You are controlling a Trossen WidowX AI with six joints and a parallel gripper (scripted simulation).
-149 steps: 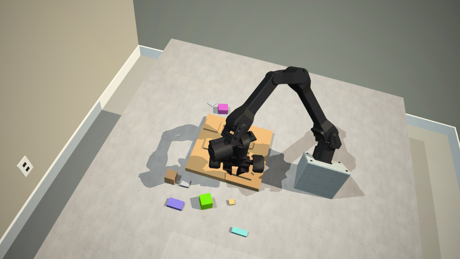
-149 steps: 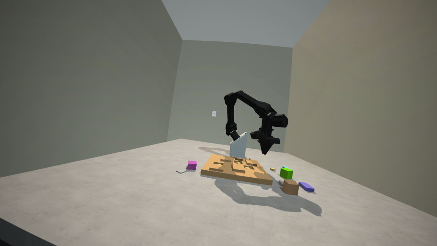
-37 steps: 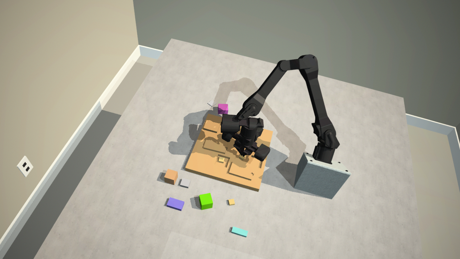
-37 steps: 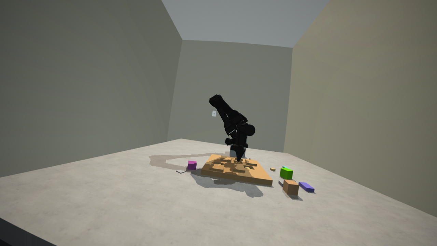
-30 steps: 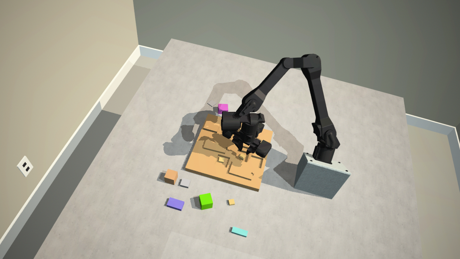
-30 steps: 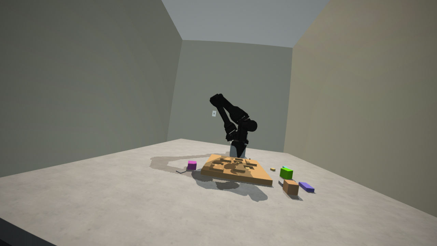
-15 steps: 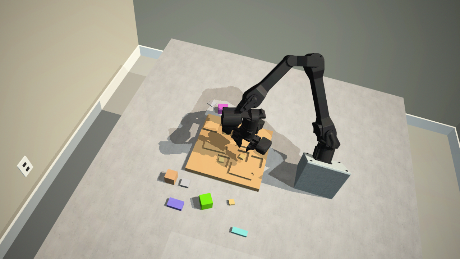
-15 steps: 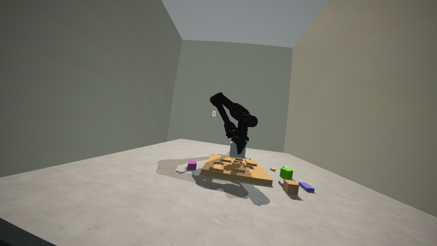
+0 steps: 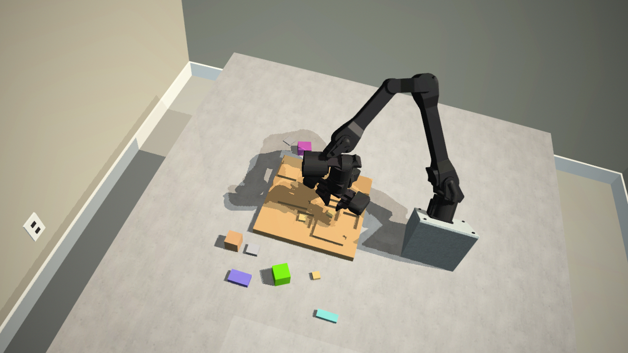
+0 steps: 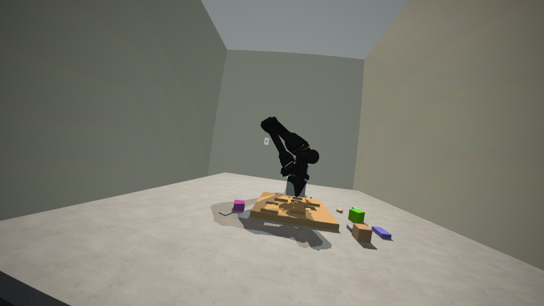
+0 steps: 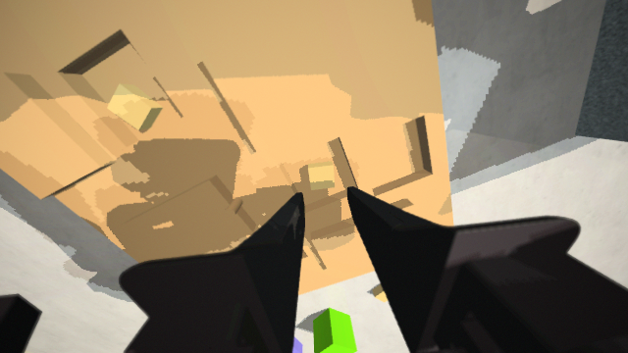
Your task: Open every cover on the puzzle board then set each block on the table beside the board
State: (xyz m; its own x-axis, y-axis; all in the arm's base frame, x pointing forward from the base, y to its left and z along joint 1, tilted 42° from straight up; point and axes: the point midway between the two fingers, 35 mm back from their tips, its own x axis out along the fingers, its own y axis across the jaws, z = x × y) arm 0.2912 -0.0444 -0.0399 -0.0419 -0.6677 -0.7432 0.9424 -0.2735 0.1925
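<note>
Now: gripper tip 310 mm to the right of the cyan block, 60 mm past it and 40 mm above it. Round my gripper tip: magenta block (230 mm to the right, 140 mm ahead, 30 mm below); then grey block (180 mm to the left, 180 mm ahead, 40 mm below); then green block (230 mm to the left, 90 mm ahead, 30 mm below).
</note>
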